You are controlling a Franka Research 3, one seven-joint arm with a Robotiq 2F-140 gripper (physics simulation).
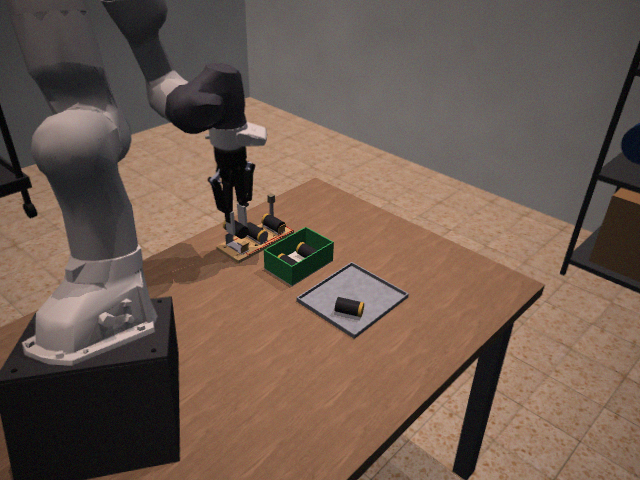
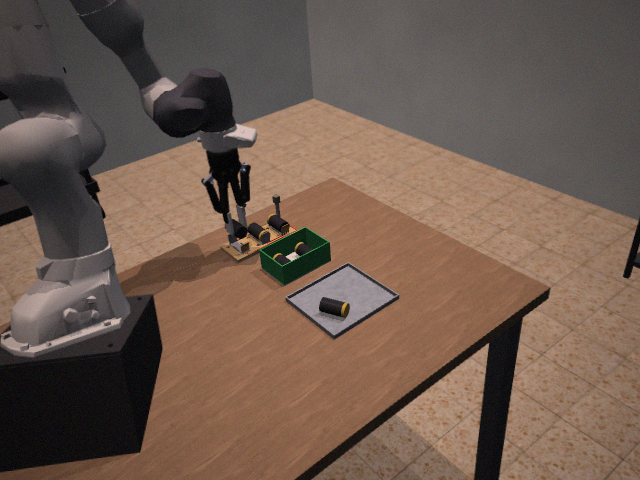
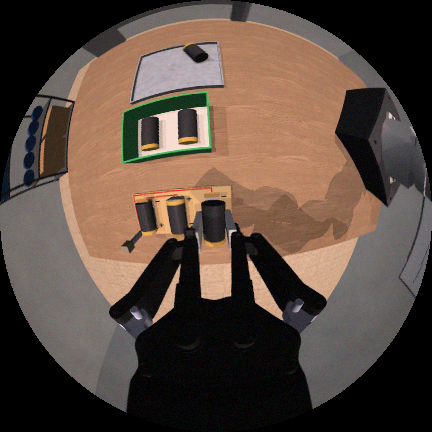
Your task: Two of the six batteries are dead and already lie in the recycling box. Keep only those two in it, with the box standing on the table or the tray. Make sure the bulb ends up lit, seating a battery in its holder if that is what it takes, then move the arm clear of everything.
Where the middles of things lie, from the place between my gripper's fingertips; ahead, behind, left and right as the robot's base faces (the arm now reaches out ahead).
Now: the green box (image 2: pixel 299 266) 50 mm ahead of my hand, 160 mm to the right of it and 40 mm below it. The rest, counted from my hand: grey tray (image 2: pixel 367 296): 10 mm ahead, 350 mm to the right, 60 mm below.
